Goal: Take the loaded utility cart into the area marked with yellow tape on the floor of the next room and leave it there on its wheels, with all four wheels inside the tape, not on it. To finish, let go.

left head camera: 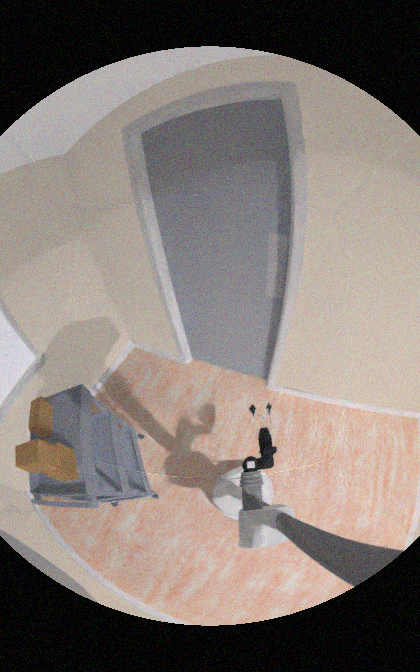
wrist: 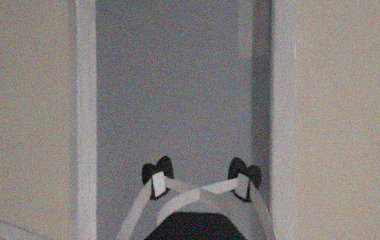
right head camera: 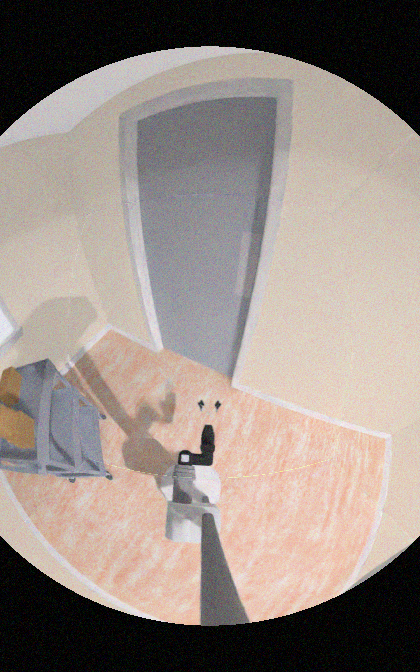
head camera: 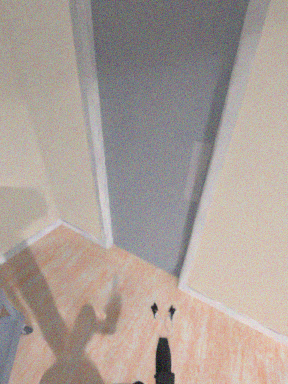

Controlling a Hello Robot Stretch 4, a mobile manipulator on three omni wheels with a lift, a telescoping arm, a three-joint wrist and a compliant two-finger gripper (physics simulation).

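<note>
The blue-grey utility cart stands on its wheels at the left, near the wall, loaded with brown boxes. My gripper is open and empty, in front of the doorway and well to the right of the cart. A grey door panel fills the doorway and looks closed, with a paler upright rectangle near its right edge. The yellow tape does not show in these views.
A white door frame borders the grey panel, with beige walls on both sides. A wall corner is left of the frame. My telescoping arm is drawn in above the round white base. Shadows fall on the floor between cart and base.
</note>
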